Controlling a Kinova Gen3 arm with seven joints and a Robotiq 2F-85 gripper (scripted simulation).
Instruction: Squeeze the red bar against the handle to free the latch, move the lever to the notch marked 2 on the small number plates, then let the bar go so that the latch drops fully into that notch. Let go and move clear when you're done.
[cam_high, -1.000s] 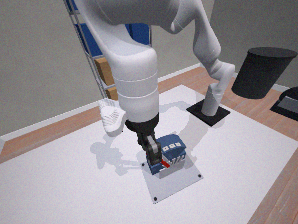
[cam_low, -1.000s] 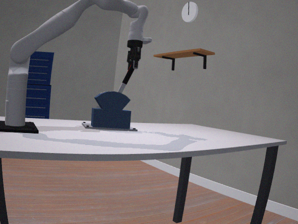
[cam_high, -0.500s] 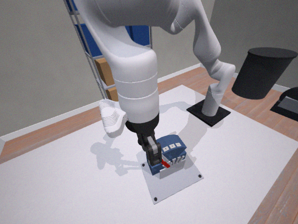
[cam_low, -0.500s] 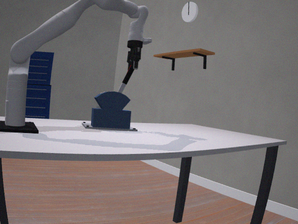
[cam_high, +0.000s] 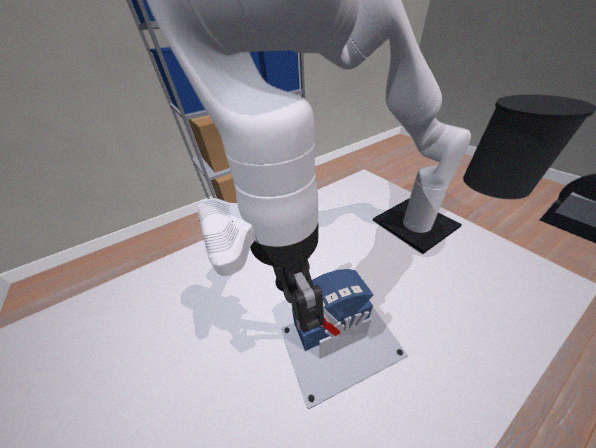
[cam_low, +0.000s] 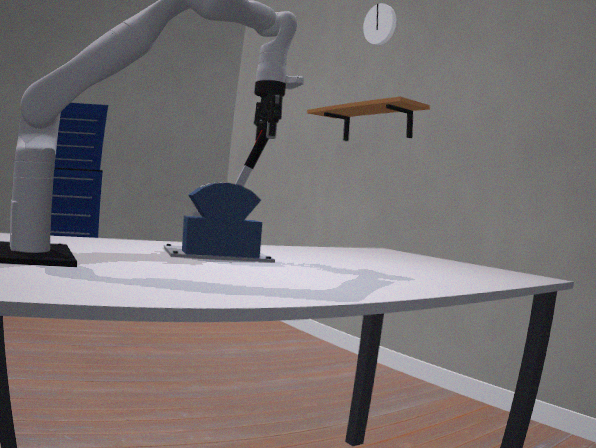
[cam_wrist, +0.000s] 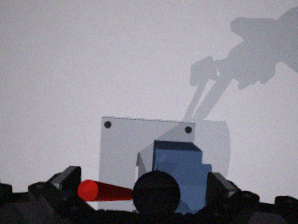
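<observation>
The red bar lies 100 mm below my hand, 40 mm behind it and 30 mm to the left of it.
</observation>
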